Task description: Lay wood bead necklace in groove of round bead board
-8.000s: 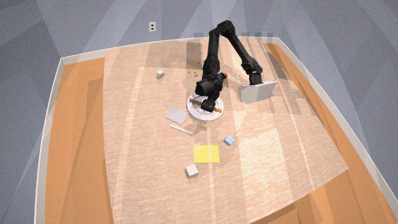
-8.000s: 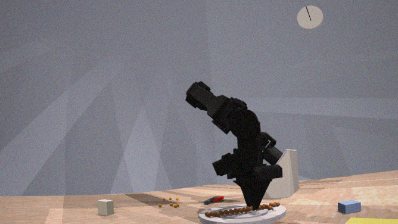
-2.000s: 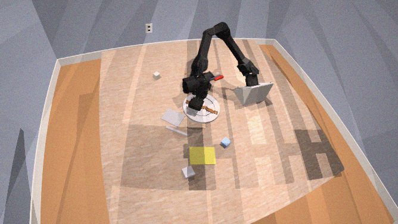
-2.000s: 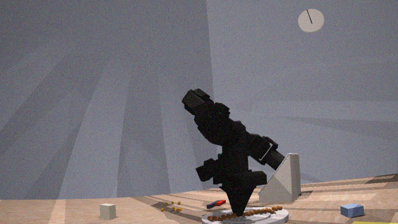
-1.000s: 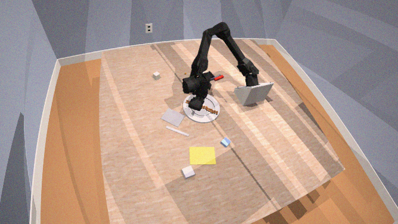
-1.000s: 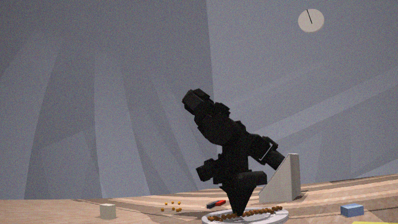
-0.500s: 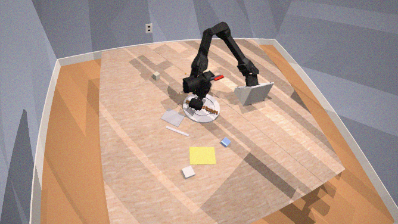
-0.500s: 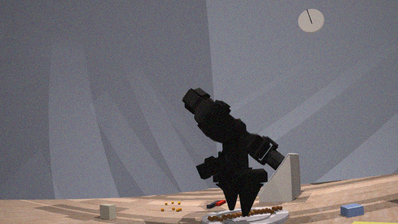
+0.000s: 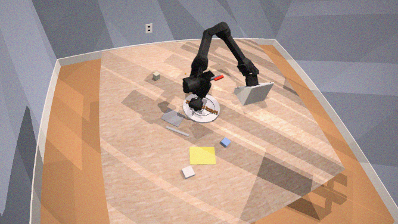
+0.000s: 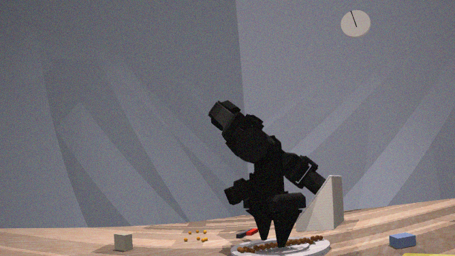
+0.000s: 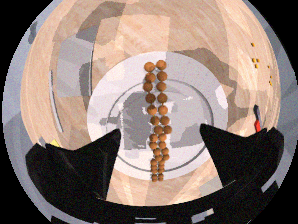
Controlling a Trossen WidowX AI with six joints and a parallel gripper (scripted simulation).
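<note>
Right now the grey sheet is 15 cm ahead of my gripper tip, 3 cm to the left of it and 2 cm below it. Also, from my gripper tip: blue block (5 cm behind, 25 cm to the left, 1 cm below); then stick (15 cm ahead, 12 cm to the left, 2 cm below); then red-tipped tool (19 cm behind, 19 cm to the right, 2 cm below).
</note>
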